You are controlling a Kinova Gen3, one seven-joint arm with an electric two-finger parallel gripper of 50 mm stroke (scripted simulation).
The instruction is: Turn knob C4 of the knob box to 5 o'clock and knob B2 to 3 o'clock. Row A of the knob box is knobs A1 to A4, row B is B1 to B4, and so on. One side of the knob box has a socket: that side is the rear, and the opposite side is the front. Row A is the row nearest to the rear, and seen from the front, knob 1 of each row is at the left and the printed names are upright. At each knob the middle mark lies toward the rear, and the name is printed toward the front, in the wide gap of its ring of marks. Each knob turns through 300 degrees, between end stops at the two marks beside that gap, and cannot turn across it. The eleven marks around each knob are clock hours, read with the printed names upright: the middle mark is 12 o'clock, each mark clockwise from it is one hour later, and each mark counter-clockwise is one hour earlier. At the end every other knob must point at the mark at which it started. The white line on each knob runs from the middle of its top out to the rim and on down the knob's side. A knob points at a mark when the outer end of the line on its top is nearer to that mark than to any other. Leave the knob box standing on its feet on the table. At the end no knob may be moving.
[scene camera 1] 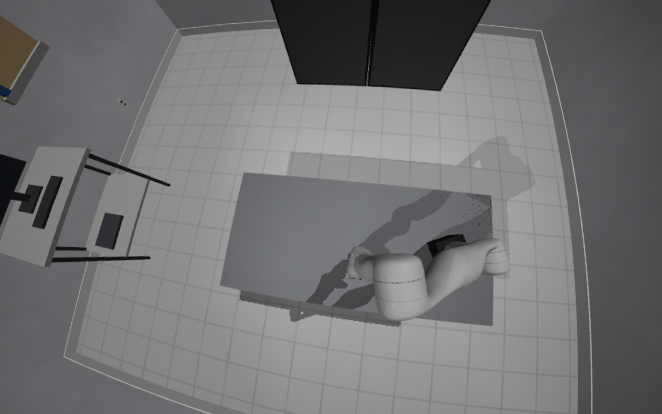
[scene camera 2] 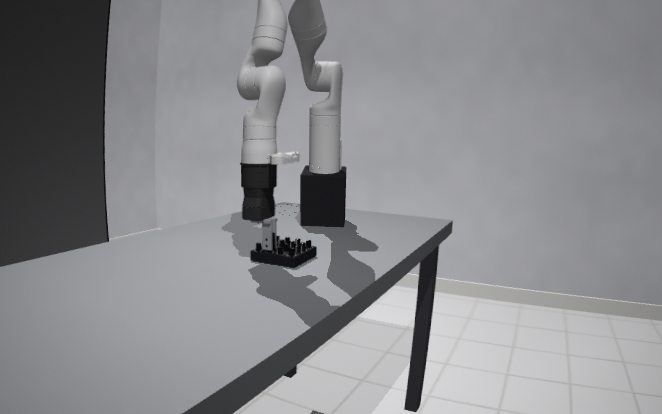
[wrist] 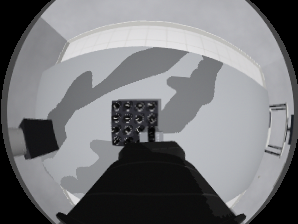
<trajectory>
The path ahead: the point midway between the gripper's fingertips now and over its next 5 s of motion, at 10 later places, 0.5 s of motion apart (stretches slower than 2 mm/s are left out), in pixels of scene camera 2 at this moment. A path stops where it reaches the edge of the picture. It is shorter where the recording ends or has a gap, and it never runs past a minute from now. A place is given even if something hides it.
The gripper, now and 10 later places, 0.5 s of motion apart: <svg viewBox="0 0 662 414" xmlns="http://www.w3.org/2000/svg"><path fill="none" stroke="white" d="M269 248L268 245L268 233L269 231L270 230L273 229L273 225L270 222L268 221L268 225L268 232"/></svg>
</trajectory>
